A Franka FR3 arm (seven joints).
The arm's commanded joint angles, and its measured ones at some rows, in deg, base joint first. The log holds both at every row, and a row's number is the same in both.
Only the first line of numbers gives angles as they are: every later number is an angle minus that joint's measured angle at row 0.
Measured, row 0:
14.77 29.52 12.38 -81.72 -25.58 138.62 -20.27
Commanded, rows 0 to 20:
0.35 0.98 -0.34 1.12 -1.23 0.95 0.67
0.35 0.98 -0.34 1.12 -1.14 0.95 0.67
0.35 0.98 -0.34 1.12 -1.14 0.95 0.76
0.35 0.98 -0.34 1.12 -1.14 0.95 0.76
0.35 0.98 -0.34 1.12 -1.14 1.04 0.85
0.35 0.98 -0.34 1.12 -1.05 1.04 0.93
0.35 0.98 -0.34 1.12 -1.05 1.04 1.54
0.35 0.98 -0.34 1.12 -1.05 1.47 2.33
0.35 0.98 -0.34 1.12 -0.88 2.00 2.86
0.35 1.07 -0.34 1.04 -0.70 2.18 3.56
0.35 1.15 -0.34 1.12 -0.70 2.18 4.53
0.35 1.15 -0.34 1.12 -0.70 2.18 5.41
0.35 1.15 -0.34 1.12 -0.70 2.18 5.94
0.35 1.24 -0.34 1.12 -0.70 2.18 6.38
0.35 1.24 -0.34 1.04 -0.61 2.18 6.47
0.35 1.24 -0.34 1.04 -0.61 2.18 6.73
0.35 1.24 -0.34 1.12 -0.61 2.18 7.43
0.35 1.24 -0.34 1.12 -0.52 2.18 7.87
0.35 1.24 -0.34 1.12 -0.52 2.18 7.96
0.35 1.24 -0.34 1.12 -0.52 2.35 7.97
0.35 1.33 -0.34 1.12 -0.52 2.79 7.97
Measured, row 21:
0.03 0.28 -0.13 0.08 0.00 1.40 6.38
